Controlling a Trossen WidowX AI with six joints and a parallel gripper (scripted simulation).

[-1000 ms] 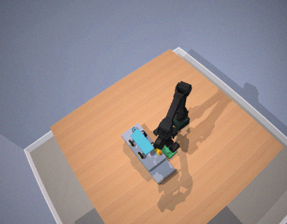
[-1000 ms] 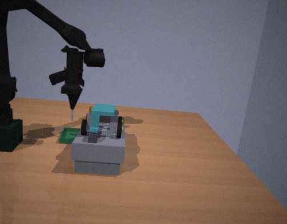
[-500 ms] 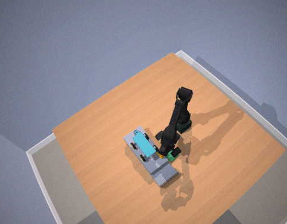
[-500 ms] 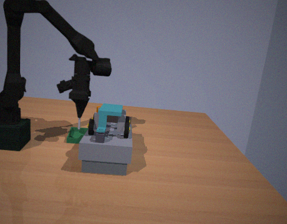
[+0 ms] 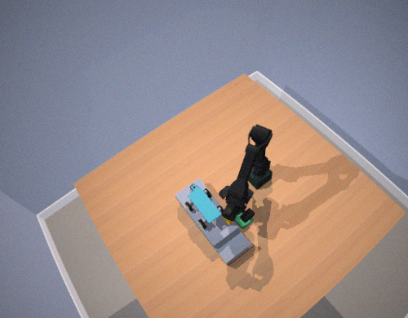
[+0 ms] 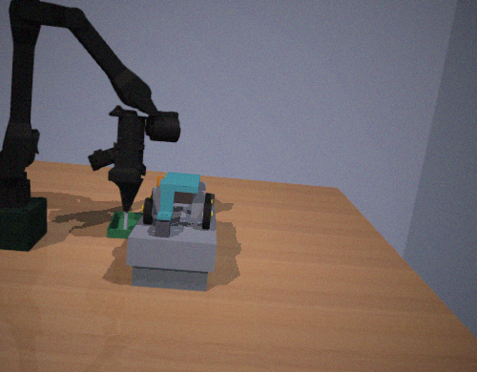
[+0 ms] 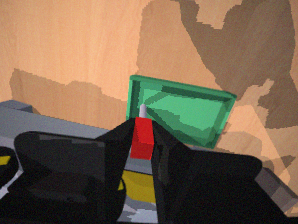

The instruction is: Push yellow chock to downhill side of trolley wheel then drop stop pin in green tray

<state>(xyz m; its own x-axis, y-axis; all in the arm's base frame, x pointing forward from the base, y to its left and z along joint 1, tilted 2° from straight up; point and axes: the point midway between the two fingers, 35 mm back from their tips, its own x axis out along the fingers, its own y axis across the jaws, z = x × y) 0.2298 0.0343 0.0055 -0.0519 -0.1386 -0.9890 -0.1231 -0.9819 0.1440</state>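
The green tray lies 3 cm to the left of my gripper tip and 6 cm below it. Also, from my gripper tip: red-headed stop pin right at my gripper tip; then yellow chock 7 cm ahead, 1 cm to the left, 3 cm above; then grey ramp 10 cm ahead, 10 cm to the right, 1 cm below.
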